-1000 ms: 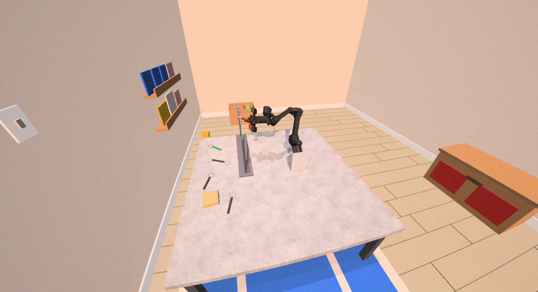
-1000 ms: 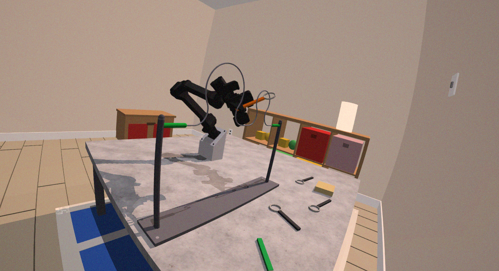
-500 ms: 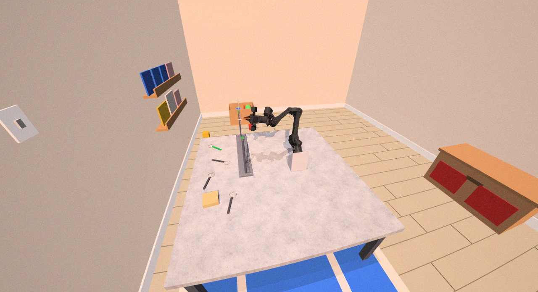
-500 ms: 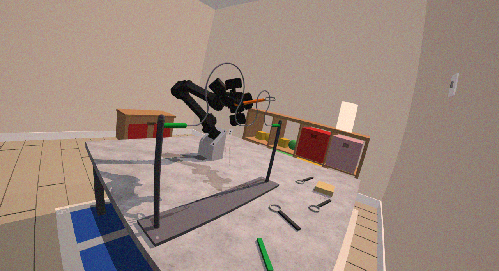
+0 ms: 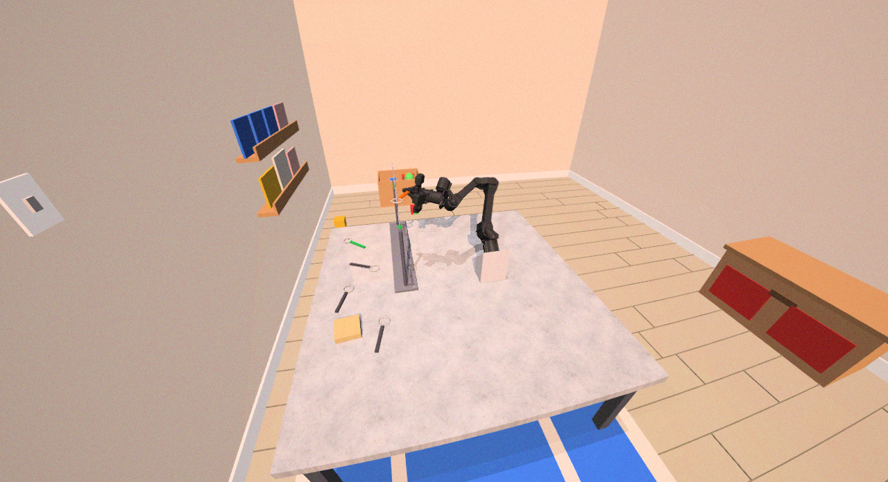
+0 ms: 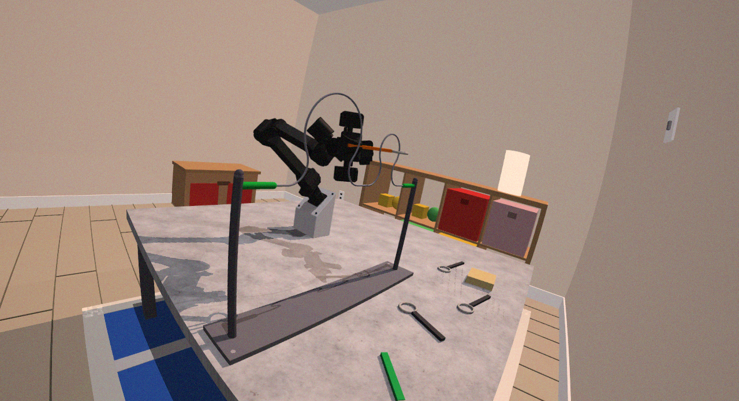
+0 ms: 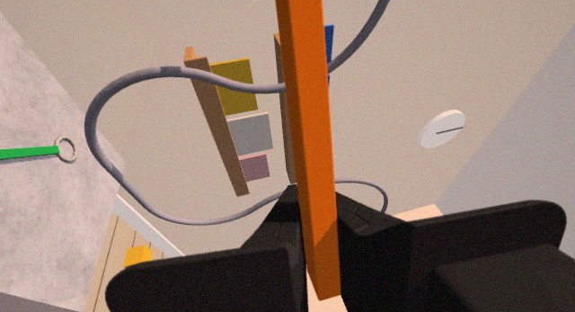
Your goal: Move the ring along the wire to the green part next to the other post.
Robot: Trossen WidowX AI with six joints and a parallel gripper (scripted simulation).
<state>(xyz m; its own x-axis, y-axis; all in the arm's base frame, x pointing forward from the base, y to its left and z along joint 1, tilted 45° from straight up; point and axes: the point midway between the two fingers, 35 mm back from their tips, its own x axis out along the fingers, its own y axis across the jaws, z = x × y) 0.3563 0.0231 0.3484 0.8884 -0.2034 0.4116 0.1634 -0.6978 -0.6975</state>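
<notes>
Right now my gripper tip is 10 mm short of the ring with orange handle and 90 mm to the right of it. Round my gripper tip: green-handled ring: 320 mm ahead, 160 mm to the right, 390 mm below; then tan block: 260 mm ahead, 480 mm to the left, 380 mm below.
</notes>
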